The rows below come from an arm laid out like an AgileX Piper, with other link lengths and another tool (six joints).
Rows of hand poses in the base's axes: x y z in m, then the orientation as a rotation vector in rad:
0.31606, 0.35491, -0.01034, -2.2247, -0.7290, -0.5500
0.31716, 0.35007, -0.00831, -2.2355, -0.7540, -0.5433
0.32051, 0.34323, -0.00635, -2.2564, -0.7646, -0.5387
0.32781, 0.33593, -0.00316, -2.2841, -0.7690, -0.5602
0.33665, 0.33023, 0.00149, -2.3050, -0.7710, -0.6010
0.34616, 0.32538, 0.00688, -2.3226, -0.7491, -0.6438
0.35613, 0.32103, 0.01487, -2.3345, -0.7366, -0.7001
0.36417, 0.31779, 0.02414, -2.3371, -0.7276, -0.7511
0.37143, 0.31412, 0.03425, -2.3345, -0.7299, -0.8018
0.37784, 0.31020, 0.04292, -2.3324, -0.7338, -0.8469
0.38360, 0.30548, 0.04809, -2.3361, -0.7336, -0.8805
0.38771, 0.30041, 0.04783, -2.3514, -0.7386, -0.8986
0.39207, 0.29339, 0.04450, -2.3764, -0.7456, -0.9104
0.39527, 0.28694, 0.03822, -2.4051, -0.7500, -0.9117
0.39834, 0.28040, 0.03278, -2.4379, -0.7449, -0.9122
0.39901, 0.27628, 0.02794, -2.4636, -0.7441, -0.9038
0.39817, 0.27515, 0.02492, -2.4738, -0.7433, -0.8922
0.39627, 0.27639, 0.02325, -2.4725, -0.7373, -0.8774
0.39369, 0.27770, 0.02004, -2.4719, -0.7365, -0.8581
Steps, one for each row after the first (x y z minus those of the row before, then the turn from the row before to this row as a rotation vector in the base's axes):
0.00110, -0.00484, 0.00203, -0.0194, -0.0042, 0.0135
0.00335, -0.00684, 0.00196, -0.0229, -0.0013, 0.0001
0.00730, -0.00730, 0.00319, -0.0248, -0.0184, -0.0141
0.00884, -0.00570, 0.00465, -0.0168, -0.0310, -0.0185
0.00951, -0.00485, 0.00539, -0.0051, -0.0248, -0.0322
0.00997, -0.00435, 0.00799, -0.0042, -0.0371, -0.0280
0.00804, -0.00324, 0.00927, 0.0015, -0.0342, -0.0207
0.00726, -0.00367, 0.01011, 0.0006, -0.0372, -0.0120
0.00641, -0.00392, 0.00867, -0.0011, -0.0335, -0.0098
0.00576, -0.00472, 0.00517, -0.0043, -0.0239, -0.0115
0.00411, -0.00507, -0.00026, -0.0159, -0.0137, -0.0092
0.00436, -0.00702, -0.00333, -0.0247, -0.0092, -0.0107
0.00320, -0.00645, -0.00628, -0.0261, -0.0010, -0.0109
0.00307, -0.00654, -0.00544, -0.0253, 0.0018, -0.0178
0.00067, -0.00412, -0.00484, -0.0207, 0.0068, -0.0099
-0.00084, -0.00113, -0.00302, -0.0075, 0.0086, -0.0022
-0.00190, 0.00124, -0.00167, 0.0046, 0.0118, 0.0007
-0.00258, 0.00131, -0.00321, 0.0019, 0.0139, 0.0044

